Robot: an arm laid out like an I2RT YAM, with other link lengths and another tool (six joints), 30 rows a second.
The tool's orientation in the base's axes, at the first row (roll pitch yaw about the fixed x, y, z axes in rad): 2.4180, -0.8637, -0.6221
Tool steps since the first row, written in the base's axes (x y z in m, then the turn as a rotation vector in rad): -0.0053, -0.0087, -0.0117, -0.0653, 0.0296, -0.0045; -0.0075, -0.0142, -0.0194, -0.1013, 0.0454, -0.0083; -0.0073, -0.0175, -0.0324, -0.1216, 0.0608, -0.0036; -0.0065, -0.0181, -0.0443, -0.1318, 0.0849, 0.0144; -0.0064, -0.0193, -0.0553, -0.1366, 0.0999, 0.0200; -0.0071, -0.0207, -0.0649, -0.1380, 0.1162, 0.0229; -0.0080, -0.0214, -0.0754, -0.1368, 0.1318, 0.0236; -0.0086, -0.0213, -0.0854, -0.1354, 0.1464, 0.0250
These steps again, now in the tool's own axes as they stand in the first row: -0.0084, 0.0022, 0.0129, -0.0491, 0.0439, -0.0286; -0.0133, 0.0025, 0.0212, -0.0770, 0.0678, -0.0433; -0.0219, -0.0022, 0.0304, -0.0899, 0.0821, -0.0605; -0.0303, -0.0078, 0.0368, -0.0908, 0.0909, -0.0911; -0.0381, -0.0123, 0.0432, -0.0947, 0.0926, -0.1072; -0.0453, -0.0154, 0.0491, -0.0994, 0.0899, -0.1229; -0.0534, -0.0189, 0.0547, -0.1042, 0.0842, -0.1367; -0.0614, -0.0227, 0.0594, -0.1079, 0.0791, -0.1500
